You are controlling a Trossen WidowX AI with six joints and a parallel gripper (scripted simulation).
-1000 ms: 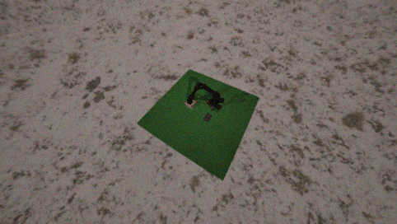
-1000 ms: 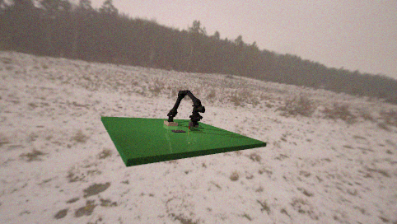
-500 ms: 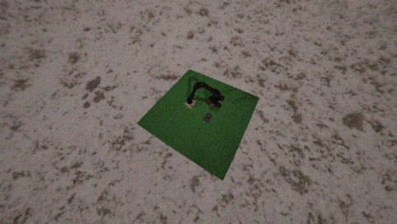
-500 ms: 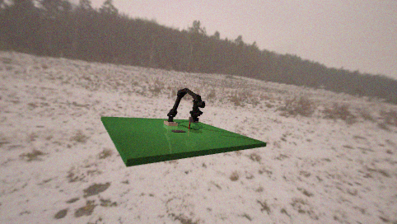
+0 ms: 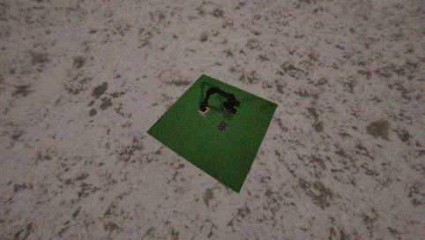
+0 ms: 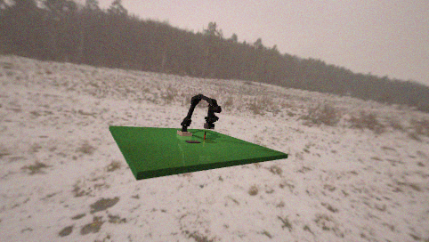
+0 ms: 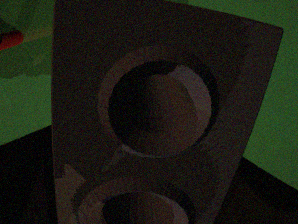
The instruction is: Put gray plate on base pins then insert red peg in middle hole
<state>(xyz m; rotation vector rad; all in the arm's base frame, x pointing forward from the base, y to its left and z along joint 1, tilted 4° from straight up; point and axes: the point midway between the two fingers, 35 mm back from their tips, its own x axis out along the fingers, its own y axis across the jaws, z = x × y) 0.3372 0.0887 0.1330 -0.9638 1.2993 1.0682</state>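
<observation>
Now: the base 150 mm to the right of my gripper tip and 130 mm below it. Round my gripper tip: gray plate: 30 mm above; red peg: 120 mm behind, 40 mm to the left, 100 mm below.
</observation>
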